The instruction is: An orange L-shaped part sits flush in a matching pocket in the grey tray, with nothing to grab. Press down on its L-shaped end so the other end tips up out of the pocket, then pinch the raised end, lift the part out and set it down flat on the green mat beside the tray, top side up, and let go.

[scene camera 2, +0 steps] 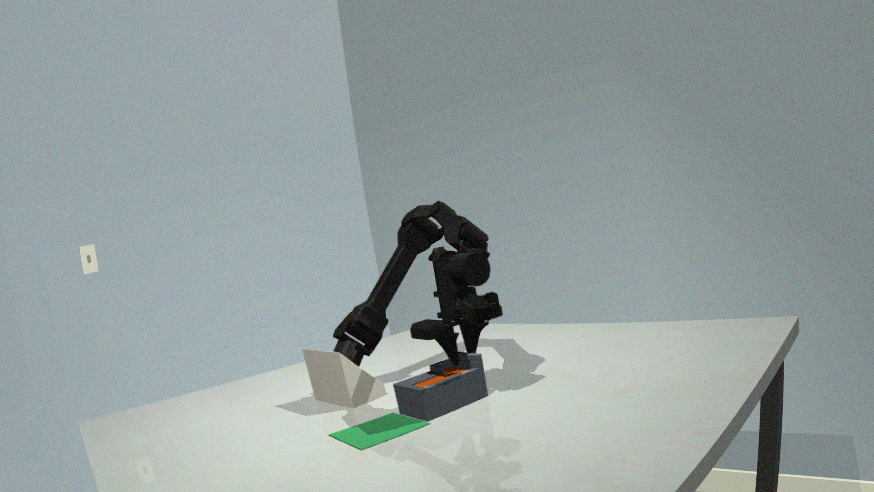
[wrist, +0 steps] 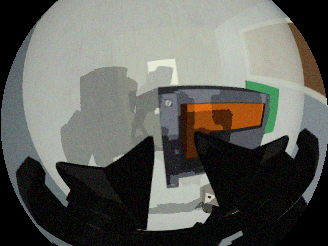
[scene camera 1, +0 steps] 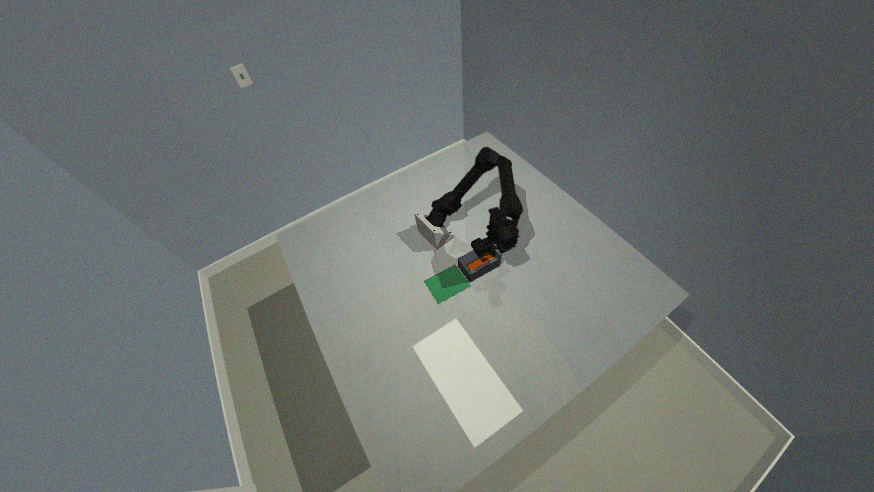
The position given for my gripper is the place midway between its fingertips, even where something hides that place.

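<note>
Orange L-shaped part point(wrist: 204, 117). Green mat point(scene camera 2: 362, 436), also visible at point(scene camera 1: 444, 285). My gripper point(scene camera 2: 464, 362), visible too at point(wrist: 174, 138).
</note>
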